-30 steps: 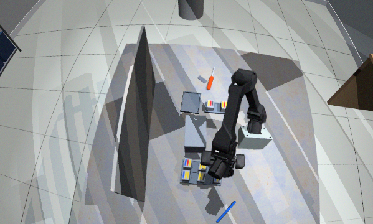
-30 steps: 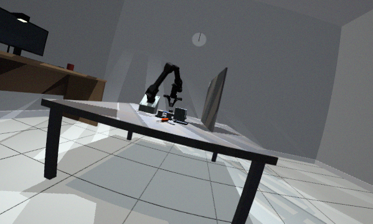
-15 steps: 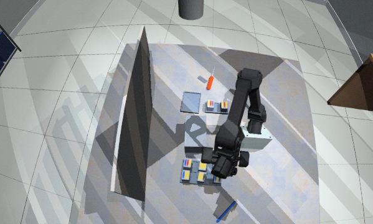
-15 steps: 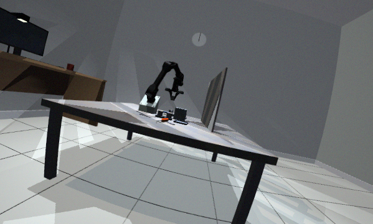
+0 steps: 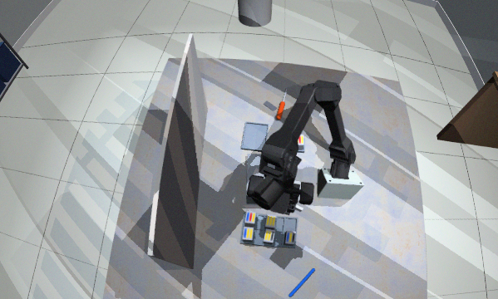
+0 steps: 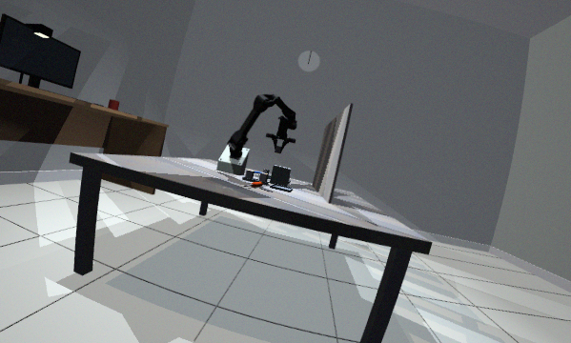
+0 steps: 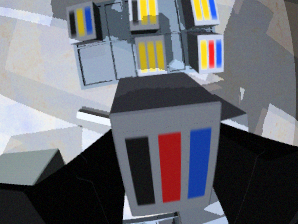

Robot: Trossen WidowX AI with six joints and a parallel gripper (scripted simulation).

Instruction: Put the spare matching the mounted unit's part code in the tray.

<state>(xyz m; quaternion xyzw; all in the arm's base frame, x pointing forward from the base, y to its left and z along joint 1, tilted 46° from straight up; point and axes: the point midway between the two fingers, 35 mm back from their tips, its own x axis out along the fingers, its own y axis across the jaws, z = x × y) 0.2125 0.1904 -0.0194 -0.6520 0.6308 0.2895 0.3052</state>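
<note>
Right now my gripper tip is 32 cm to the left of the flat grey tray, 18 cm above it and 12 cm short of it. Round my gripper tip: mounted unit: 14 cm below, 11 cm to the right, 7 cm ahead; blue pen: 25 cm to the left, 18 cm below, 14 cm behind; grey spare block: 2 cm above.
</note>
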